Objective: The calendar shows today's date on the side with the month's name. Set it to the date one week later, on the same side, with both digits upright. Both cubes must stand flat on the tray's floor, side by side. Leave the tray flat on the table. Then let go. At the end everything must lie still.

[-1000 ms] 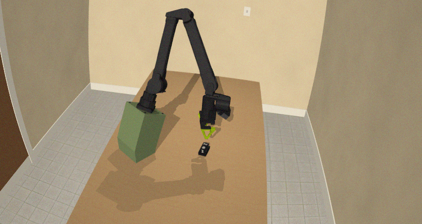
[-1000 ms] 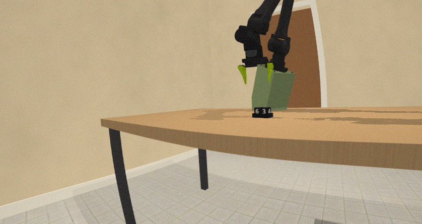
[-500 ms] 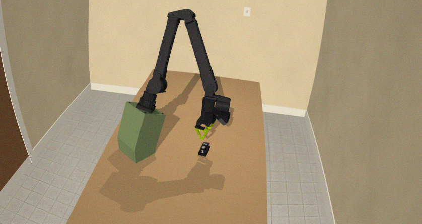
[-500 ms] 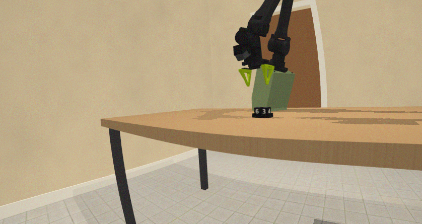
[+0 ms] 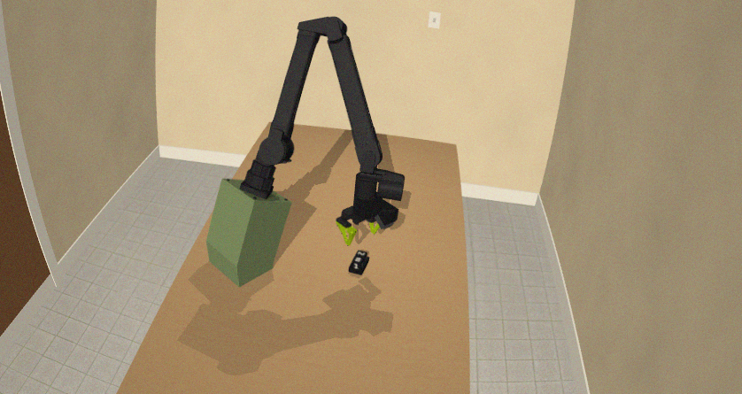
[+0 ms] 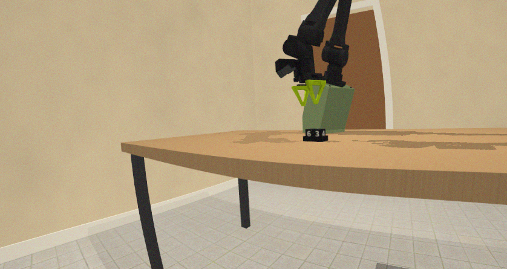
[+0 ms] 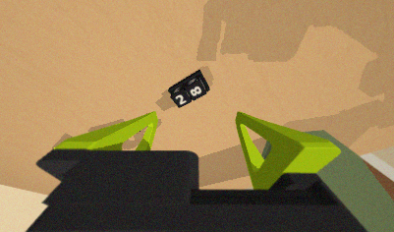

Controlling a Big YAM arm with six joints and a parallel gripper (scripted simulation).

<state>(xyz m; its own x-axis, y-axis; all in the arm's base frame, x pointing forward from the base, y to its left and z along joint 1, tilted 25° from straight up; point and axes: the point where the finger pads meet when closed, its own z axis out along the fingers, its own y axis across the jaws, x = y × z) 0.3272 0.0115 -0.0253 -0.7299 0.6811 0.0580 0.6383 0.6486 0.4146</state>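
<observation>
Now: hand 20 mm to the right of the black tray and 120 mm above it.
</observation>
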